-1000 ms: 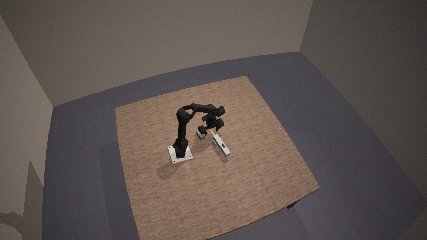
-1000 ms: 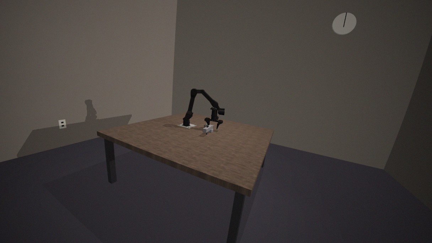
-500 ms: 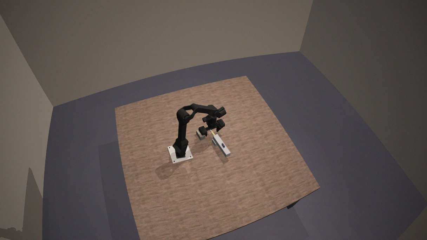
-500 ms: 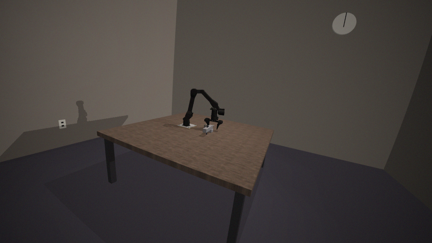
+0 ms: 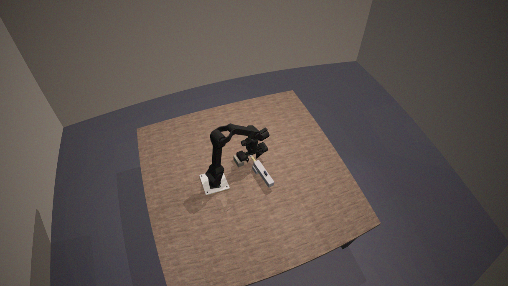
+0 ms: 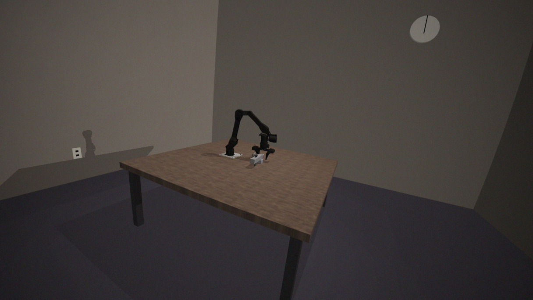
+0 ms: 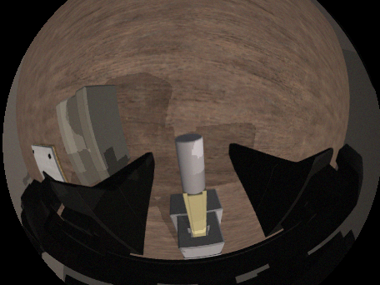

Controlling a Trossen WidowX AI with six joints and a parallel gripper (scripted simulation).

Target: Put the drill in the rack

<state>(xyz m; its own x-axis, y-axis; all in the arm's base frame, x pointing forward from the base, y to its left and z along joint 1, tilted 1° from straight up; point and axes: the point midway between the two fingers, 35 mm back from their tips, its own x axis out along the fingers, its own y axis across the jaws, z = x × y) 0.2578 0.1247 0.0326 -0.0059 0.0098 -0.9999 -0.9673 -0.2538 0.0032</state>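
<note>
Right now the yellow drill is 40 mm to the right of my gripper tip, 40 mm above it and 10 mm ahead of it. The rest, counted from my gripper tip: pale grey sleeve: 130 mm to the right, 30 mm ahead, 30 mm above; dark key: 160 mm to the right, 40 mm ahead, 40 mm above; grey rack: 80 mm behind, 10 mm to the left, 10 mm above.
</note>
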